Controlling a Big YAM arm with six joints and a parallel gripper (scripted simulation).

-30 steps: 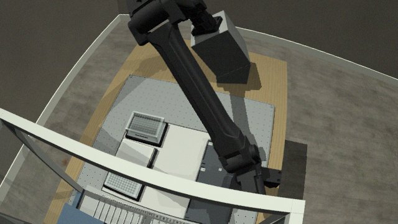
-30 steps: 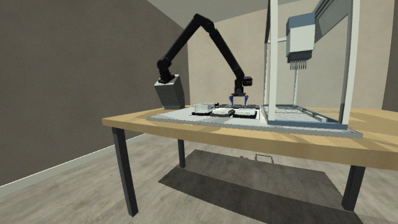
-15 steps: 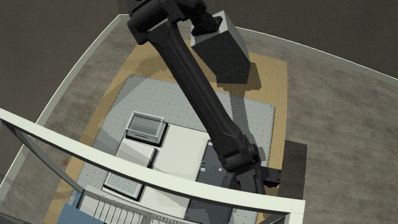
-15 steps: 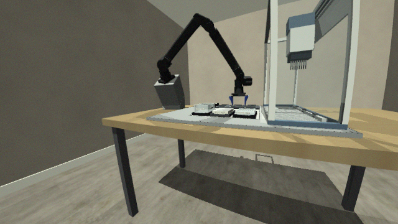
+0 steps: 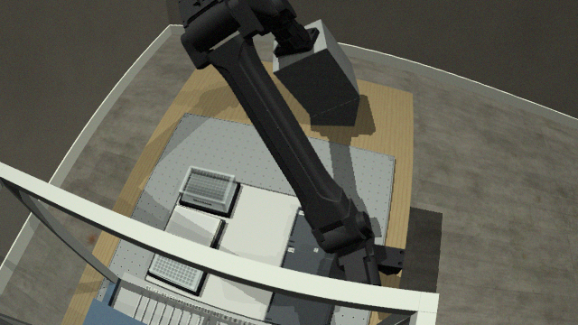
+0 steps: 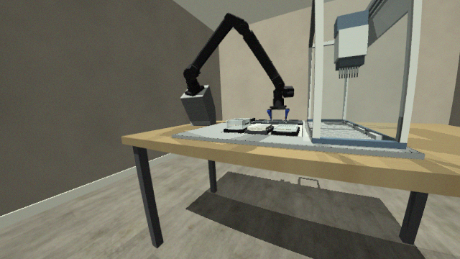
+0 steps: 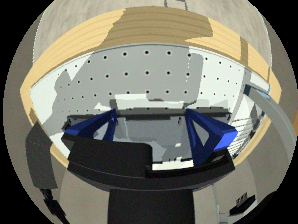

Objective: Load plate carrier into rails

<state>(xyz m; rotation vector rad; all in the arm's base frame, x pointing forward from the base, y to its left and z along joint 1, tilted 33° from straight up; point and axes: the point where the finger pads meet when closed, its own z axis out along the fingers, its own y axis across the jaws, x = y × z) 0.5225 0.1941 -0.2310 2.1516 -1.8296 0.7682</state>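
The nest S2 is 1 cm ahead of my hand, 37 cm to the right of it and 1 cm below it. From my hand the other things lie so: white frame bar: 21 cm ahead, 22 cm to the right, 45 cm above; then dark carrier PC7: 7 cm to the right.
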